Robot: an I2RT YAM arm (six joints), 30 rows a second.
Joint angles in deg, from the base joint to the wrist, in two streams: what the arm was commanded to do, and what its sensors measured. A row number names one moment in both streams.
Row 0, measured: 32.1 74.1 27.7 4.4 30.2 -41.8
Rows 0 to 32, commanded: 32.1 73.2 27.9 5.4 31.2 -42.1; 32.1 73.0 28.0 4.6 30.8 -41.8; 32.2 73.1 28.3 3.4 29.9 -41.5; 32.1 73.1 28.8 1.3 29.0 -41.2; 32.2 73.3 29.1 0.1 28.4 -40.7; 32.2 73.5 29.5 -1.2 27.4 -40.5; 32.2 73.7 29.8 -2.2 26.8 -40.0; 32.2 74.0 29.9 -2.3 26.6 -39.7; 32.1 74.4 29.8 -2.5 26.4 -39.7; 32.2 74.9 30.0 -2.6 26.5 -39.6; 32.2 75.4 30.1 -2.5 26.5 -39.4; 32.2 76.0 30.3 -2.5 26.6 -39.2; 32.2 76.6 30.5 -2.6 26.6 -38.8; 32.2 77.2 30.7 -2.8 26.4 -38.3; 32.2 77.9 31.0 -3.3 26.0 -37.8; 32.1 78.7 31.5 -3.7 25.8 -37.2; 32.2 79.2 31.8 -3.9 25.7 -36.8; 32.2 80.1 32.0 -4.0 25.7 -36.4; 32.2 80.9 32.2 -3.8 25.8 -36.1; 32.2 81.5 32.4 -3.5 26.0 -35.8; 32.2 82.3 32.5 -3.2 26.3 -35.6; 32.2 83.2 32.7 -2.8 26.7 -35.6; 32.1 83.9 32.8 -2.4 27.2 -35.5; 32.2 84.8 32.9 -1.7 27.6 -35.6; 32.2 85.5 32.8 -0.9 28.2 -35.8; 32.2 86.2 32.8 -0.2 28.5 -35.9; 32.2 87.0 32.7 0.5 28.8 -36.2; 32.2 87.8 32.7 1.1 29.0 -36.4; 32.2 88.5 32.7 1.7 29.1 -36.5; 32.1 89.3 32.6 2.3 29.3 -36.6; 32.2 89.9 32.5 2.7 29.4 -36.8; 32.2 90.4 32.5 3.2 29.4 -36.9; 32.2 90.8 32.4 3.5 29.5 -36.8
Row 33, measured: 32.1 89.4 33.0 7.0 32.0 -37.1
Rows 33 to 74, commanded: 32.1 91.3 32.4 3.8 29.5 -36.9; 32.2 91.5 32.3 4.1 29.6 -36.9; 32.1 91.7 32.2 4.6 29.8 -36.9; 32.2 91.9 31.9 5.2 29.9 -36.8; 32.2 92.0 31.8 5.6 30.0 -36.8; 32.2 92.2 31.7 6.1 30.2 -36.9; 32.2 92.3 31.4 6.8 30.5 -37.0; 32.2 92.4 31.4 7.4 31.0 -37.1; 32.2 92.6 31.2 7.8 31.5 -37.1; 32.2 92.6 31.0 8.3 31.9 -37.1; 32.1 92.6 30.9 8.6 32.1 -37.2; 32.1 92.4 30.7 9.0 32.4 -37.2; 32.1 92.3 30.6 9.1 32.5 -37.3; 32.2 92.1 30.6 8.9 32.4 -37.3; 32.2 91.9 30.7 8.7 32.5 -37.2; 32.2 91.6 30.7 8.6 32.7 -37.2; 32.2 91.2 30.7 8.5 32.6 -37.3; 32.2 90.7 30.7 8.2 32.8 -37.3; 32.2 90.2 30.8 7.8 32.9 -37.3; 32.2 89.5 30.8 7.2 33.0 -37.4; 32.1 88.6 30.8 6.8 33.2 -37.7; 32.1 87.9 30.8 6.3 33.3 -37.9; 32.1 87.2 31.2 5.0 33.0 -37.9; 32.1 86.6 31.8 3.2 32.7 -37.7; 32.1 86.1 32.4 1.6 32.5 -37.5; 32.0 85.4 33.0 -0.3 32.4 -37.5; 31.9 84.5 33.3 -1.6 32.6 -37.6; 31.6 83.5 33.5 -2.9 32.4 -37.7; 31.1 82.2 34.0 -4.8 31.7 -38.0; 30.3 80.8 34.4 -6.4 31.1 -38.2; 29.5 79.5 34.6 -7.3 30.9 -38.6; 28.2 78.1 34.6 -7.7 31.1 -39.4; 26.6 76.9 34.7 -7.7 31.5 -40.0; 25.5 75.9 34.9 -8.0 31.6 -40.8; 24.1 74.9 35.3 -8.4 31.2 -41.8; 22.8 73.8 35.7 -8.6 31.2 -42.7; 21.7 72.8 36.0 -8.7 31.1 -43.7; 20.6 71.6 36.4 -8.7 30.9 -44.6; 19.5 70.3 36.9 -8.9 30.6 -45.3; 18.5 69.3 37.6 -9.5 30.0 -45.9; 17.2 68.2 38.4 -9.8 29.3 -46.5; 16.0 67.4 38.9 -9.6 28.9 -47.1
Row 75, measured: 17.9 69.2 37.4 -9.7 30.2 -43.8
